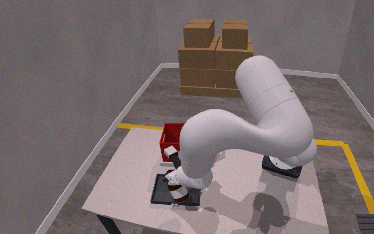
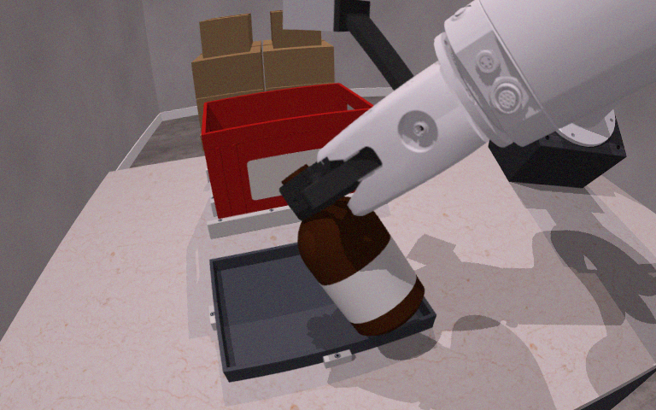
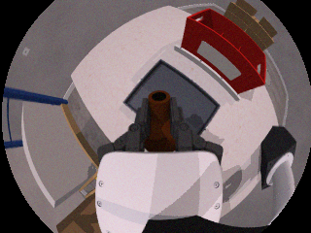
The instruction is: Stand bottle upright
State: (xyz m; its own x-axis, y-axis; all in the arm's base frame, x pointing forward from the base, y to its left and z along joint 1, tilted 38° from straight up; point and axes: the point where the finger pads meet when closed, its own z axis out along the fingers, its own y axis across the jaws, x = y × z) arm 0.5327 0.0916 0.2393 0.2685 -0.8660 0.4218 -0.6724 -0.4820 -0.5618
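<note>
Now: the brown bottle 5 cm below my hand, 2 cm to the left of it and 2 cm behind it. Also, from my hand: tray: 19 cm below, 6 cm to the right, 1 cm ahead; then red crate: 34 cm to the right, 12 cm below, 1 cm ahead.
</note>
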